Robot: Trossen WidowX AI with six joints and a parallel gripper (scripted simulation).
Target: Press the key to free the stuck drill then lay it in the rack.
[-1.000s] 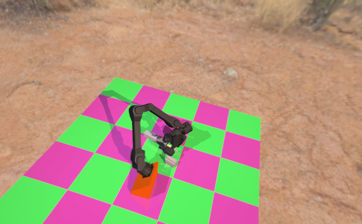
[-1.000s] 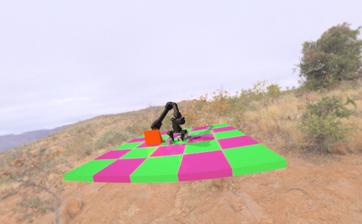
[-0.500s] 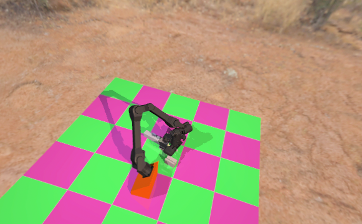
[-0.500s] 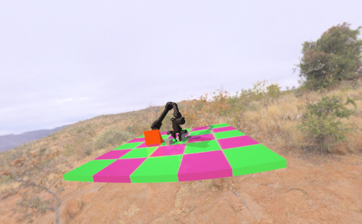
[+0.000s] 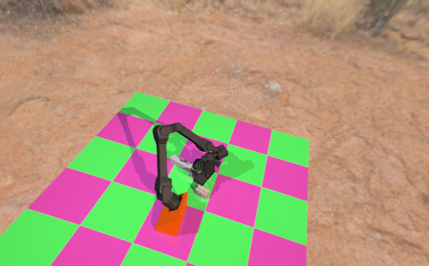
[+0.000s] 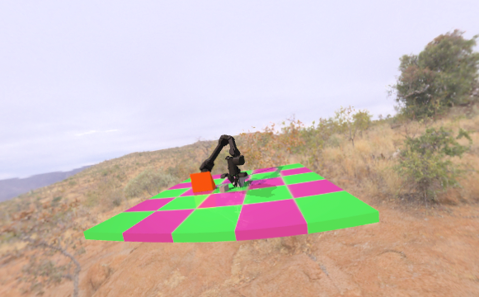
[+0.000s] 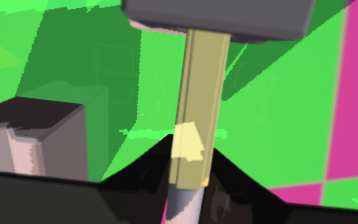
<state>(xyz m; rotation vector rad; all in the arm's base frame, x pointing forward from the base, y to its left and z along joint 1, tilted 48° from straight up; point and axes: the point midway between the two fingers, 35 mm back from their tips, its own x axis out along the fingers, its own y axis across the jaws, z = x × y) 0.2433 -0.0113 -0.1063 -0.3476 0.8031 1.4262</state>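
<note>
Right now the pale cylindrical drill is 4 cm to the left of my gripper tip, 3 cm above it and 1 cm ahead of it. The rest, counted from my gripper tip: dark key: 16 cm to the left, 4 cm ahead, 4 cm above; then grey housing block: 13 cm to the left, 4 cm ahead, 2 cm above; then grey rack: 8 cm behind.
</note>
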